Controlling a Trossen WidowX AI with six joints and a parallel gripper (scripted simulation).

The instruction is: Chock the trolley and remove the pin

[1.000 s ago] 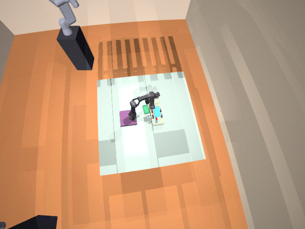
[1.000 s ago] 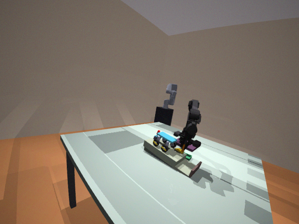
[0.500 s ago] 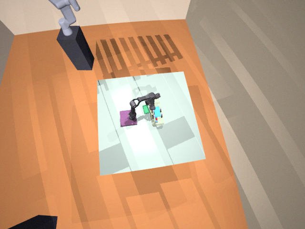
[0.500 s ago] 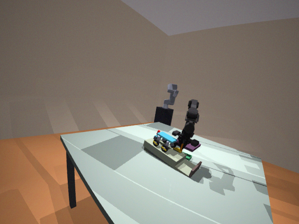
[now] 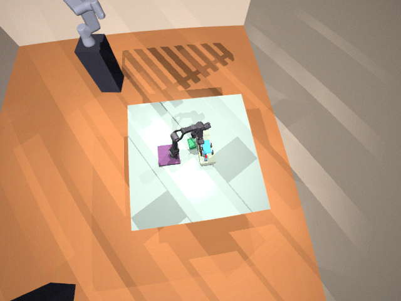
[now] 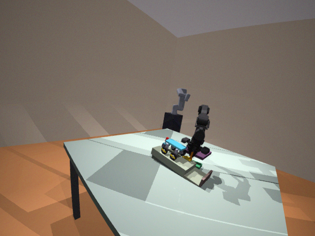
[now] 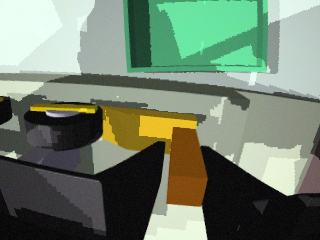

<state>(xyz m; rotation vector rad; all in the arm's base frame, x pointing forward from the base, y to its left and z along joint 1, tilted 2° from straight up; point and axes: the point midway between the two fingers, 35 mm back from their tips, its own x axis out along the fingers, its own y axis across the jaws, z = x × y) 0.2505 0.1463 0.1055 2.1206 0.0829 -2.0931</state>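
Right now my gripper tip is 20 mm to the left of the yellow chock and 10 mm above it. Round my gripper tip: green tray 70 mm behind, 10 mm to the right, 100 mm below; then ramp 60 mm ahead, 100 mm to the right, 50 mm below; then blue-topped trolley 70 mm ahead, 100 mm to the right, 20 mm above.
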